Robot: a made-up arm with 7 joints.
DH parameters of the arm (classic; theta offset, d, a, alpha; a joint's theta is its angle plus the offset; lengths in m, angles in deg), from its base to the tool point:
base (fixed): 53.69 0 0.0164 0
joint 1: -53.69 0.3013 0.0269 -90
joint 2: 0 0.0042 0.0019 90
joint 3: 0 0.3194 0.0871 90
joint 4: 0 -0.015 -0.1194 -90
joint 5: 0 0.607 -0.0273 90
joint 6: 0 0.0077 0.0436 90
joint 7: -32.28 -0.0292 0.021 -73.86
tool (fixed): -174.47 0.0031 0 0
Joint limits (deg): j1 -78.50..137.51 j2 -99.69..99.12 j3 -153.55..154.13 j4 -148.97..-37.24 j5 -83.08..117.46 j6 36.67..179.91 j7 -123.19..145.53
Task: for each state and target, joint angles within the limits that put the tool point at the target. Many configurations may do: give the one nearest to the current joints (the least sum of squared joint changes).
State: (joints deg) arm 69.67 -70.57 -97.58 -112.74 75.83 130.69 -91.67
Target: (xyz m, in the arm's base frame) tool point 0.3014 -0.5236 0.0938
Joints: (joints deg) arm 43.34 -59.07 -110.09 -128.61 79.81 136.21 -93.88
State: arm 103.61 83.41 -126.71 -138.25 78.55 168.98 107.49
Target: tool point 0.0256 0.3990 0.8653
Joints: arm 133.63 99.12 -148.96 -117.22 76.73 172.80 107.07
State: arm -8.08 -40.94 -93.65 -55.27 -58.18 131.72 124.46
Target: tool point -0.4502 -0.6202 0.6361
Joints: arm -8.22 -44.84 -99.13 -88.66 -61.83 137.55 127.54
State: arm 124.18 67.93 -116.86 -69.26 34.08 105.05 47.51
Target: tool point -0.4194 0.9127 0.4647
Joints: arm 137.51 99.03 -123.03 -51.34 37.23 120.47 50.81
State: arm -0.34 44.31 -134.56 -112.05 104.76 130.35 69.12
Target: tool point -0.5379 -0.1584 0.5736
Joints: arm -14.88 25.25 -146.43 -123.90 105.00 128.94 68.63
